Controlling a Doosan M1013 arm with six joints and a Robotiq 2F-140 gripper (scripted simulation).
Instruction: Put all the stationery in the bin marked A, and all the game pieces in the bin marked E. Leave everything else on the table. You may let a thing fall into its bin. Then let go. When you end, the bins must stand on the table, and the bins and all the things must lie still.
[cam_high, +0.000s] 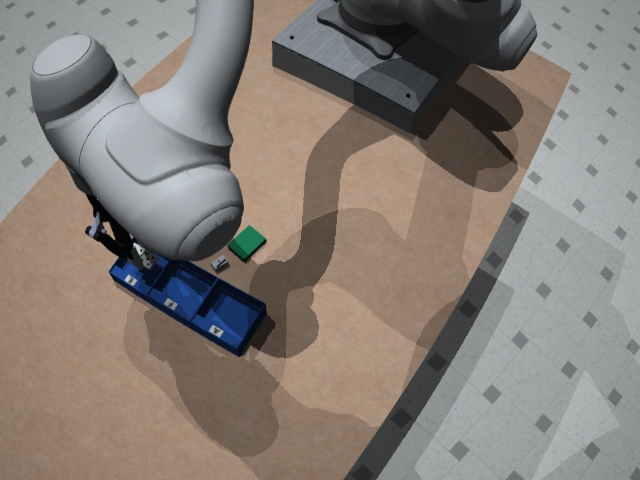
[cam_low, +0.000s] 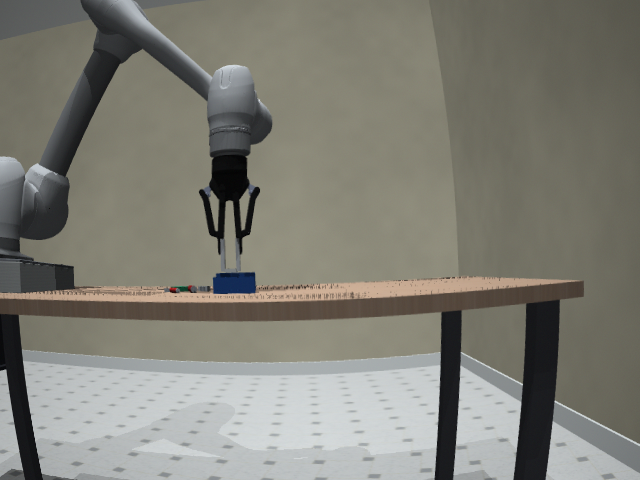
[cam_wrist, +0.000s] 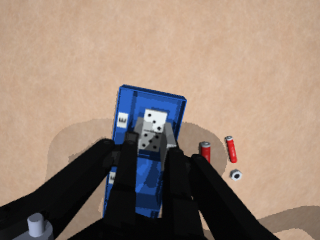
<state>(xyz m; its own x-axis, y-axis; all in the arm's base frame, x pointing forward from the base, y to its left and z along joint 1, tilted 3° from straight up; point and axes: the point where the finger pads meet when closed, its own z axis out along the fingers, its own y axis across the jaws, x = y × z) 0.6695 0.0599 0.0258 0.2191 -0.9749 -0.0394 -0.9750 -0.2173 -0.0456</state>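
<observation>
Now: the green flat block 150 mm behind my hand, 90 mm to the left of it and 70 mm below it. From my hand the other things lie so: blue three-compartment bin (10 mm behind, 80 mm to the left, 60 mm below); then white domino (30 mm below); then grey clip-like piece (90 mm behind, 90 mm to the left, 70 mm below).
</observation>
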